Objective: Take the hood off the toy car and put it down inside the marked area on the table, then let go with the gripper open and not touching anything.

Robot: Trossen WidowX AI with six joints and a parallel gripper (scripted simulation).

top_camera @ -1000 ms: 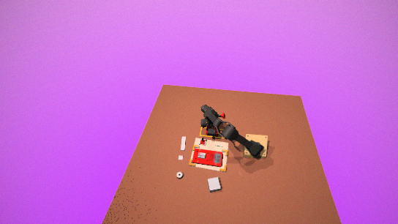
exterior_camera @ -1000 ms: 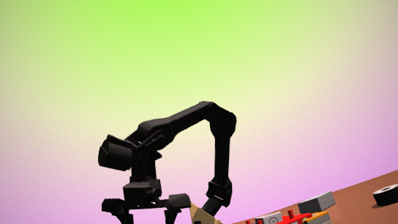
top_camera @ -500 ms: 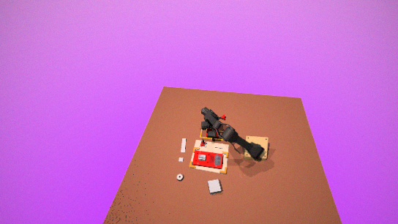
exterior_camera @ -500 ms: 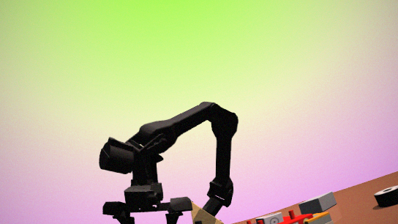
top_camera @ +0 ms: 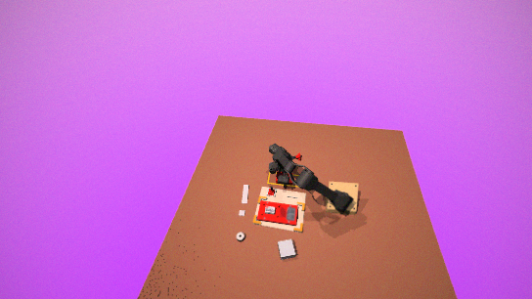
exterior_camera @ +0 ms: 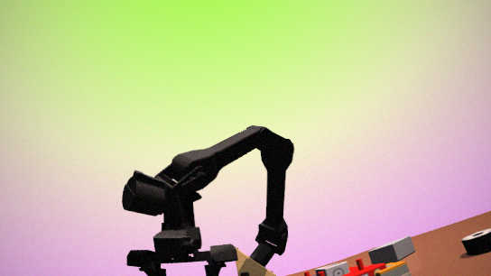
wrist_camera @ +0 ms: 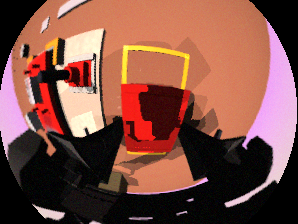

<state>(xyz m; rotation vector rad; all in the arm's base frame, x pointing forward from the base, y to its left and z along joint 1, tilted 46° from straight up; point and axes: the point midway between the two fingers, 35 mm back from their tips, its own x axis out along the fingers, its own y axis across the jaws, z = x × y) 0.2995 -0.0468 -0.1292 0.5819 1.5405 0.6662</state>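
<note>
Right now the hood is 10 mm above my gripper tip. Also, from my gripper tip: white bar 200 mm ahead, 140 mm to the left, 10 mm below.
</note>
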